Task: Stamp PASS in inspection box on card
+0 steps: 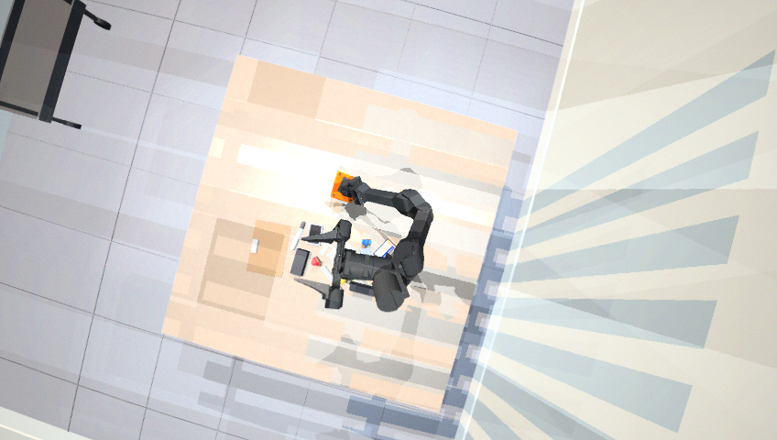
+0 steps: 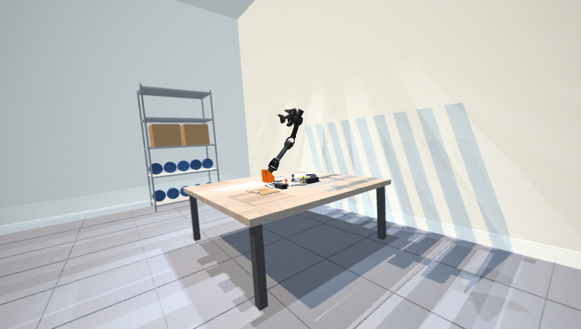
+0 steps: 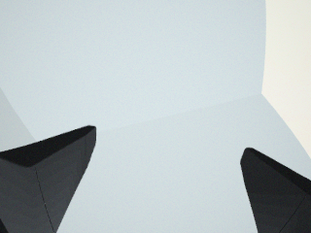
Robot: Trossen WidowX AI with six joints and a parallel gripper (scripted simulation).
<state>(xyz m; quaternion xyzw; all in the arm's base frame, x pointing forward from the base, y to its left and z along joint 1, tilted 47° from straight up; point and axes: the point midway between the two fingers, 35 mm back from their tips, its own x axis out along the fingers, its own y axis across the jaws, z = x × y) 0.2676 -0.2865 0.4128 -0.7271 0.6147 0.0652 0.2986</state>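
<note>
Now: gripper tip 59 cm above the pass stamp, 13 cm short of it and 10 cm to the right of it. The rest, counted from my gripper tip: ink pad (61 cm below, 13 cm to the right, 3 cm ahead); tan block (59 cm below, 17 cm to the left, 10 cm ahead); card (62 cm below, 6 cm ahead).
</note>
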